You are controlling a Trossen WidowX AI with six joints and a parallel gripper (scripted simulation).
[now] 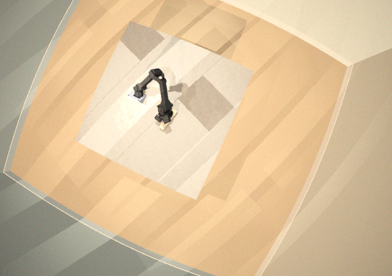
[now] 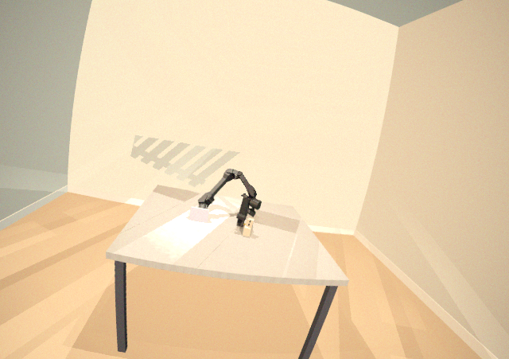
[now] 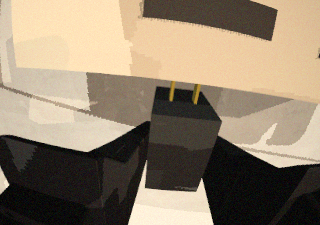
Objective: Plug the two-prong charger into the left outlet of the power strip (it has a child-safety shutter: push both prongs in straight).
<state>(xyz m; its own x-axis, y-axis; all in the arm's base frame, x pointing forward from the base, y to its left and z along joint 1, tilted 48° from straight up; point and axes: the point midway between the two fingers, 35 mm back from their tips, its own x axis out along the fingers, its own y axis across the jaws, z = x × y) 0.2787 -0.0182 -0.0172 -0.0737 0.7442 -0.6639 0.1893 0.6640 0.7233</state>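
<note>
Now: gripper tip 2 cm short of the two-prong charger and 1 cm below it.
</note>
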